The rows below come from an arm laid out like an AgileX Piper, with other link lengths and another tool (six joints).
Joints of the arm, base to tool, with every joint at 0 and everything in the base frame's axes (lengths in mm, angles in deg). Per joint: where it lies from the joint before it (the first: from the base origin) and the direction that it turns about. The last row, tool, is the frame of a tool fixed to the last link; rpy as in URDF.
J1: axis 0 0 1 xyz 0.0 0.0 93.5
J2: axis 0 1 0 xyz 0.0 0.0 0.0
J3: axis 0 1 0 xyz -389.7 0.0 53.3
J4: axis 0.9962 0 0.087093 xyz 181.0 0.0 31.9
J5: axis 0 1 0 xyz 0.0 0.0 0.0
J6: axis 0.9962 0 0.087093 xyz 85.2 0.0 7.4
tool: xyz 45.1 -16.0 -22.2 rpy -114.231 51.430 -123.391
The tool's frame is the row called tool.
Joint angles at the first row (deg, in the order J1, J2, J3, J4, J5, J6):
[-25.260 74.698 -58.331 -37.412 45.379 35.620]
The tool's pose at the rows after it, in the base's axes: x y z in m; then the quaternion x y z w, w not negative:
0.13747, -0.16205, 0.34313, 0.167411, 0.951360, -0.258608, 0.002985
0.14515, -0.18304, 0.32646, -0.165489, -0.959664, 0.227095, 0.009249
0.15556, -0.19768, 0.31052, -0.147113, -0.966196, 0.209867, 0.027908
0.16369, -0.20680, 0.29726, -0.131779, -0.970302, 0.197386, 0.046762
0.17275, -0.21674, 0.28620, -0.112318, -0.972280, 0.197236, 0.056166
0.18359, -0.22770, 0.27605, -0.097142, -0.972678, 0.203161, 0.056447
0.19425, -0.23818, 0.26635, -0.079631, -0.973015, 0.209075, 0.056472
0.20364, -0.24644, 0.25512, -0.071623, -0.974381, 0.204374, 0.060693
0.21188, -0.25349, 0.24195, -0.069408, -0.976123, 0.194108, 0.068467
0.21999, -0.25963, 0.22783, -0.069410, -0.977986, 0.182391, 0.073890
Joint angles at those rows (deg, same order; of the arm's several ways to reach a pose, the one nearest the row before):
[-36.458 78.299 -58.332 -26.066 39.610 26.725]
[-42.098 82.396 -58.331 -18.487 36.343 18.094]
[-43.780 86.285 -58.331 -15.373 34.817 13.133]
[-44.169 89.314 -58.330 -14.320 34.319 10.774]
[-44.295 91.991 -58.330 -14.330 32.583 8.767]
[-44.296 94.599 -58.470 -15.033 29.844 7.865]
[-44.297 97.116 -58.854 -15.437 27.408 6.425]
[-44.296 99.701 -59.433 -15.166 26.157 5.668]
[-44.295 102.407 -59.961 -14.876 25.425 5.637]
[-44.295 105.091 -60.347 -14.245 24.426 5.638]

